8 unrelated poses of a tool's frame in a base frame.
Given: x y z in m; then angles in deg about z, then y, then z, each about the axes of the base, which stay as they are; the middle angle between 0 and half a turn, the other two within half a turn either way.
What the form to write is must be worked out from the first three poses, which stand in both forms.
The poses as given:
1: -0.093 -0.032 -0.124 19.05 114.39 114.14
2: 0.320 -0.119 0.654 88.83 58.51 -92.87
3: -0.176 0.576 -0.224 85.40 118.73 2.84
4: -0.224 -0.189 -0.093 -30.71 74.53 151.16
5: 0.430 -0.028 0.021 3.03 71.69 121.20
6: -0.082 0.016 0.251 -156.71 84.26 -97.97
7: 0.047 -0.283 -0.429 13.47 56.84 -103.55
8: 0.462 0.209 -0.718 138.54 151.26 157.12
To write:
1: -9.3 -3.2 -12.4 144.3 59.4 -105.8
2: 32.0 -11.9 65.4 58.5 1.0 -3.5
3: -17.6 57.6 -22.4 118.8 4.0 95.1
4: -22.4 -18.9 -9.3 -61.5 56.0 85.3
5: 43.0 -2.8 2.1 9.1 71.4 130.8
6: -8.2 1.6 25.1 -75.7 -66.1 158.9
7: 4.7 -28.3 -42.9 19.6 54.5 -79.9
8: 46.2 20.9 -71.8 160.0 -21.1 -157.7
